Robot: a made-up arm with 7 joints.
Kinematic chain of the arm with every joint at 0, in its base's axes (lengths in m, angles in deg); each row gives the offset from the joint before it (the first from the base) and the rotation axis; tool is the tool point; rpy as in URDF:
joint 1: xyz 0 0 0.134 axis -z
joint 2: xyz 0 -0.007 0.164 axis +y
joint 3: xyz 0 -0.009 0.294 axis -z
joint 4: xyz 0 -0.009 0.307 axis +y
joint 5: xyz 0 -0.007 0.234 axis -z
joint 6: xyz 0 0 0.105 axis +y
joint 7: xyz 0 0 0.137 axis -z
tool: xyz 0 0 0 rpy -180 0 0
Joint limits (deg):
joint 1: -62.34..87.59
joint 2: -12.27..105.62
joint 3: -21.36..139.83
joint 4: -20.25..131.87
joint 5: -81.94..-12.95
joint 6: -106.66..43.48
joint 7: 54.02..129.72
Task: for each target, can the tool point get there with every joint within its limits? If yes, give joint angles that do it. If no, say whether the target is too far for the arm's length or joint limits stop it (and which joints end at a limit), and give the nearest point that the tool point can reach.
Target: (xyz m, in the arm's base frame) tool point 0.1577 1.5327 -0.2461
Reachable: no: too far | nearest point 0.2910 0.9487 -0.0234 | short by 0.639 m
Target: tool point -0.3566 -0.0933 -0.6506
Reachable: no: joint limits stop it (at a limit: joint 1, joint 2, joint 5) | nearest point -0.1665 -0.3462 -0.2409 | short by 0.518 m
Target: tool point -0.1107 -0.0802 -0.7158
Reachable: no: joint limits stop it (at a limit: joint 1, joint 2, joint 5) | nearest point -0.0487 -0.3400 -0.2720 | short by 0.518 m
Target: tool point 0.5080 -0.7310 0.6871
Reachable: yes | joints 40.69 62.91 37.99 34.14 -64.30 -74.28 69.70
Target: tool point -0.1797 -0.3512 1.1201
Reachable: yes | joints 47.40 24.29 109.06 67.36 -64.67 -34.49 100.89
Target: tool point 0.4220 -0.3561 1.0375
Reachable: yes | joints 23.92 16.93 6.58 62.60 -44.12 -67.48 91.12
